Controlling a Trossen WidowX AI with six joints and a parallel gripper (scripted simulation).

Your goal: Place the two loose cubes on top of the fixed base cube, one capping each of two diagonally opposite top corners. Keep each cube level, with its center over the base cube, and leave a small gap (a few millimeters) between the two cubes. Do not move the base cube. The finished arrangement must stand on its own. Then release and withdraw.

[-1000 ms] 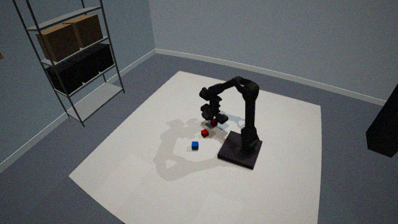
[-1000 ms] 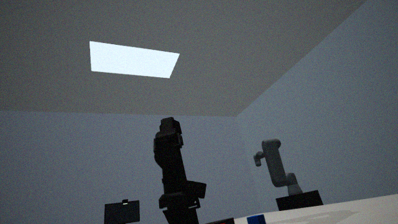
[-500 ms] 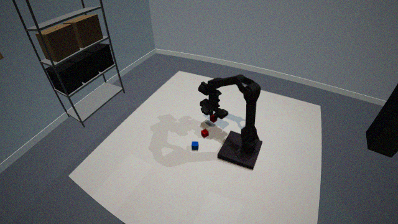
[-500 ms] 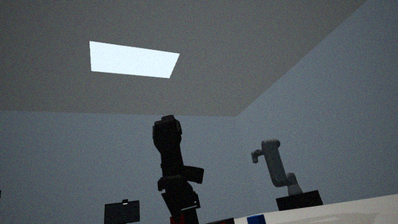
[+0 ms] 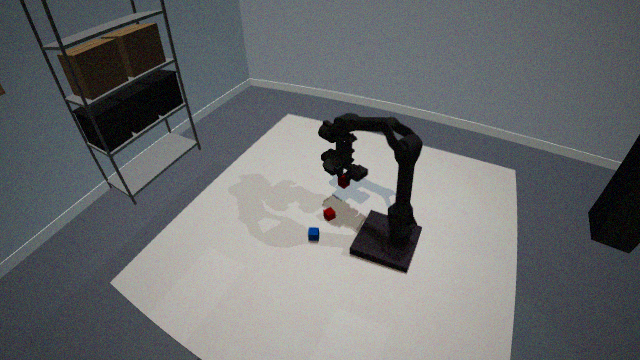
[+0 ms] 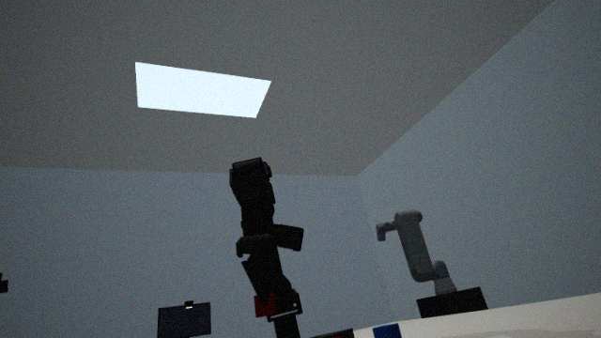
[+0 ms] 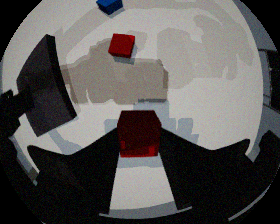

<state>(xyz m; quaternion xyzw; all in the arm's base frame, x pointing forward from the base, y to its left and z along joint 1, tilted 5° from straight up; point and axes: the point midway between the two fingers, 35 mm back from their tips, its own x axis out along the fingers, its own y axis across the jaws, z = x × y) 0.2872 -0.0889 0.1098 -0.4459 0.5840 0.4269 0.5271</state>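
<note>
My gripper tip is now 22 cm to the right of the blue base cube and 8 cm above it.
</note>
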